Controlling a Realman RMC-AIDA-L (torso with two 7-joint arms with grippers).
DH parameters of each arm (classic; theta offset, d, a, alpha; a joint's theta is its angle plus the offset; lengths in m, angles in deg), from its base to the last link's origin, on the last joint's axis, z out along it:
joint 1: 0 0.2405 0 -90
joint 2: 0 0 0 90
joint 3: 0 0.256 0 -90
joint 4: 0 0 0 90
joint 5: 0 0.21 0 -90
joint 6: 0 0 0 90
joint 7: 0 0.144 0 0
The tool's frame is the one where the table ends.
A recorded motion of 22 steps. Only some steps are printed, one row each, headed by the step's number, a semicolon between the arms.
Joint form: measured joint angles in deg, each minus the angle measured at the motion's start. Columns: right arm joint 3, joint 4, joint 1, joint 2, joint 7, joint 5, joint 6; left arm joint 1, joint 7, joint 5, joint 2, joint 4, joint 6, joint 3.
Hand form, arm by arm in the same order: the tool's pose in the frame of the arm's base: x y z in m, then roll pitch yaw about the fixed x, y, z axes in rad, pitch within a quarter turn. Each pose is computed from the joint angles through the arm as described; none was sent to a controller.
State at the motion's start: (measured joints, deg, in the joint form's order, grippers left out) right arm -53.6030 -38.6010 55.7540 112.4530 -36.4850 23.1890 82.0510; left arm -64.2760 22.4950 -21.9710 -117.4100 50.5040 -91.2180 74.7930
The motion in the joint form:
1: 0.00 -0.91 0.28 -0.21 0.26 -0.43 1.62; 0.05 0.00 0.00 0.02 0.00 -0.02 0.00
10: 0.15 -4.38 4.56 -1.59 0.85 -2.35 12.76; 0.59 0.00 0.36 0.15 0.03 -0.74 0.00
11: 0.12 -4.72 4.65 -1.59 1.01 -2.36 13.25; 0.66 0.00 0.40 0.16 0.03 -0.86 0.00
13: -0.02 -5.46 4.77 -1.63 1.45 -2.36 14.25; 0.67 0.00 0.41 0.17 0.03 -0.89 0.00
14: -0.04 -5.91 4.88 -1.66 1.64 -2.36 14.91; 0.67 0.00 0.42 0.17 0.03 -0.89 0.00
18: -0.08 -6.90 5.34 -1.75 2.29 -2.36 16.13; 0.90 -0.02 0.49 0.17 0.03 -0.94 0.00
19: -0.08 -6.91 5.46 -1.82 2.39 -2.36 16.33; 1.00 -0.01 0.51 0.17 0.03 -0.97 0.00
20: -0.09 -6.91 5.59 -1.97 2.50 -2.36 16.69; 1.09 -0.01 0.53 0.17 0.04 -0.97 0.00
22: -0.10 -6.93 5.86 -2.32 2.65 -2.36 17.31; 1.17 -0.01 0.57 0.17 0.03 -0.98 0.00
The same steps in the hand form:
1: 0.2065 0.4258 0.0276 -2.6828 -0.1283 -1.0107; -0.1053 0.4164 -0.0139 -2.5647 0.3597 0.8574
10: 0.1723 0.4234 0.0474 -2.7075 -0.2397 -0.9868; -0.1106 0.4146 -0.0122 -2.5585 0.3701 0.8755
11: 0.1708 0.4230 0.0482 -2.7083 -0.2423 -0.9870; -0.1113 0.4142 -0.0120 -2.5580 0.3719 0.8781
13: 0.1680 0.4223 0.0501 -2.7081 -0.2469 -0.9893; -0.1115 0.4142 -0.0119 -2.5577 0.3723 0.8787
14: 0.1661 0.4218 0.0514 -2.7091 -0.2500 -0.9895; -0.1115 0.4142 -0.0119 -2.5575 0.3723 0.8788
18: 0.1603 0.4220 0.0544 -2.7079 -0.2519 -0.9886; -0.1133 0.4137 -0.0117 -2.5563 0.3732 0.8839
19: 0.1595 0.4221 0.0550 -2.7079 -0.2532 -0.9896; -0.1141 0.4134 -0.0117 -2.5561 0.3738 0.8858
20: 0.1588 0.4220 0.0561 -2.7079 -0.2560 -0.9919; -0.1147 0.4133 -0.0116 -2.5558 0.3738 0.8874
22: 0.1574 0.4222 0.0588 -2.7066 -0.2601 -0.9947; -0.1154 0.4131 -0.0116 -2.5551 0.3742 0.8892

